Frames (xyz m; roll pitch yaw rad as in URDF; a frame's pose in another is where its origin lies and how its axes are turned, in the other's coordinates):
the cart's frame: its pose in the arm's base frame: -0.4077 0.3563 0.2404 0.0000 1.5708 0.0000
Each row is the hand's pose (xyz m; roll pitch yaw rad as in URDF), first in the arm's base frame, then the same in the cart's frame.
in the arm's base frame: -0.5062 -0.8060 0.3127 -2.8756 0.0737 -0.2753
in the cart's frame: -0.0723 -1.1623 -0.0985 -1.5598 -1.2860 -1.3056
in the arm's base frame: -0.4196 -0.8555 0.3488 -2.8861 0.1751 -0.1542
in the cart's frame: -0.1084 -1.2118 -0.0119 -2.1576 -1.3380 -0.7150
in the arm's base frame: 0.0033 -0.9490 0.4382 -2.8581 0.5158 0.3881
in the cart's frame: -0.1978 -1.3053 0.4110 2.7330 -0.9360 0.5885
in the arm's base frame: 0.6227 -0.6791 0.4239 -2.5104 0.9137 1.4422
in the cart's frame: -0.1835 -1.0354 1.0304 2.3040 -0.0784 0.6531
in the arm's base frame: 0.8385 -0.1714 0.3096 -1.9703 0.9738 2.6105
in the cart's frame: -0.0692 -0.5277 1.2462 1.7889 0.5060 0.3316
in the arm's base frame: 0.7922 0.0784 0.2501 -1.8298 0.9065 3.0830
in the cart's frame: -0.0097 -0.2779 1.1999 1.3862 0.6629 0.0458
